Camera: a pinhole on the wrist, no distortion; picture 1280 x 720 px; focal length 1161.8 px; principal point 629.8 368.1 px. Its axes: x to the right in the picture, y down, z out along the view. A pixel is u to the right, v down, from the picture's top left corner.
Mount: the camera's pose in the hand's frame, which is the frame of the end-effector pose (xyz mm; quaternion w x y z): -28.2 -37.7 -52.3 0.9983 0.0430 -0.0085 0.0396
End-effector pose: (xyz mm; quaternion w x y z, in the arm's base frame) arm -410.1 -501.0 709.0 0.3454 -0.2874 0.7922 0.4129
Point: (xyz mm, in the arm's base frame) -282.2 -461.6 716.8
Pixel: 67 197
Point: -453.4 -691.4 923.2
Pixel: behind the camera
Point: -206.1 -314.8 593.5
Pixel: 511 215
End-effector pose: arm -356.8 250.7 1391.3 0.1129 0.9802 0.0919 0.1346
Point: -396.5 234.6 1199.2
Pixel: 346 491
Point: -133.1 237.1 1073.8
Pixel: 1104 449
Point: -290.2 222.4 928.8
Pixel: 585 384
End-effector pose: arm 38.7 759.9 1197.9 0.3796 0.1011 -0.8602 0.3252
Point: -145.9 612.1 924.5
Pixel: outside the picture
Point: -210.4 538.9 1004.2
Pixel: 790 638
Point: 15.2 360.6 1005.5
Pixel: 287 45
